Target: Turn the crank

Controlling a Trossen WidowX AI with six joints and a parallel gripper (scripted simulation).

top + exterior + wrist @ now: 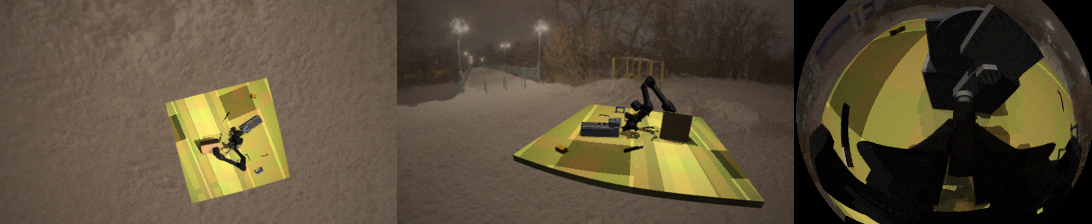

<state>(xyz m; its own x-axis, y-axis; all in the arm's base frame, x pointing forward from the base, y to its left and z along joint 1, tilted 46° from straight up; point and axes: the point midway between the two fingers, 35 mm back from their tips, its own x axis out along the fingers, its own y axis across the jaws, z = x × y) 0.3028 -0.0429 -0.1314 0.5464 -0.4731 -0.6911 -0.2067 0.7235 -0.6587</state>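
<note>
My gripper tip is now 13 cm short of the red pointer, 5 cm below it and 1 cm to the right of it. Also, from my gripper tip: black stick: 20 cm to the left, 10 cm behind, 3 cm below; then crank handle: 3 cm above, 2 cm behind; then grey block: 15 cm to the right, 7 cm behind.
</note>
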